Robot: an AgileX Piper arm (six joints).
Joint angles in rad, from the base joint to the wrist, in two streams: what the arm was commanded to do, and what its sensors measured. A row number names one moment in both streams.
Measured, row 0: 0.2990 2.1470 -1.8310 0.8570 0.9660 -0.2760
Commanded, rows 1 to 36: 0.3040 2.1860 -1.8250 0.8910 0.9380 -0.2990; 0.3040 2.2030 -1.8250 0.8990 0.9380 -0.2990; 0.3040 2.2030 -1.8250 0.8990 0.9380 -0.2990; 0.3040 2.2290 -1.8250 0.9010 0.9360 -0.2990; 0.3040 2.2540 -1.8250 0.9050 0.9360 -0.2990; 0.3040 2.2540 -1.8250 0.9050 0.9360 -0.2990; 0.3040 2.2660 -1.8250 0.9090 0.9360 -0.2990; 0.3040 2.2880 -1.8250 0.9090 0.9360 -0.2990; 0.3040 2.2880 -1.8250 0.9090 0.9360 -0.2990; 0.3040 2.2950 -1.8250 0.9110 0.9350 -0.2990; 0.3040 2.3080 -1.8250 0.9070 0.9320 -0.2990; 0.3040 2.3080 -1.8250 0.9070 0.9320 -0.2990; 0.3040 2.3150 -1.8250 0.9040 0.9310 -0.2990; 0.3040 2.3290 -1.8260 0.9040 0.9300 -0.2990; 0.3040 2.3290 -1.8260 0.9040 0.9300 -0.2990; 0.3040 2.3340 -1.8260 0.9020 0.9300 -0.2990; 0.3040 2.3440 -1.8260 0.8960 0.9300 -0.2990; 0.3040 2.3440 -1.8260 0.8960 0.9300 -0.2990; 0.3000 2.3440 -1.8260 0.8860 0.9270 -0.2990; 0.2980 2.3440 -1.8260 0.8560 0.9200 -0.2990; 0.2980 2.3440 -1.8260 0.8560 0.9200 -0.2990; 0.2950 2.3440 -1.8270 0.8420 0.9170 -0.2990; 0.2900 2.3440 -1.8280 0.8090 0.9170 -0.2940; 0.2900 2.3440 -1.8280 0.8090 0.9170 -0.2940; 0.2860 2.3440 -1.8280 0.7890 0.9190 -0.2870; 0.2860 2.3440 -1.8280 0.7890 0.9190 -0.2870; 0.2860 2.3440 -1.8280 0.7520 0.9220 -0.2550; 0.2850 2.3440 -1.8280 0.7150 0.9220 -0.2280; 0.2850 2.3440 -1.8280 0.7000 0.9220 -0.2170; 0.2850 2.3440 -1.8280 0.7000 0.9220 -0.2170; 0.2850 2.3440 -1.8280 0.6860 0.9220 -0.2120; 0.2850 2.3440 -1.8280 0.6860 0.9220 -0.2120; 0.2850 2.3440 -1.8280 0.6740 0.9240 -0.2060; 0.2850 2.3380 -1.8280 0.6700 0.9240 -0.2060; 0.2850 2.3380 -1.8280 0.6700 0.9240 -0.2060; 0.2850 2.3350 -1.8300 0.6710 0.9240 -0.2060
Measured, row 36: 0.2870 2.3410 -1.8280 0.6810 0.9190 -0.2150
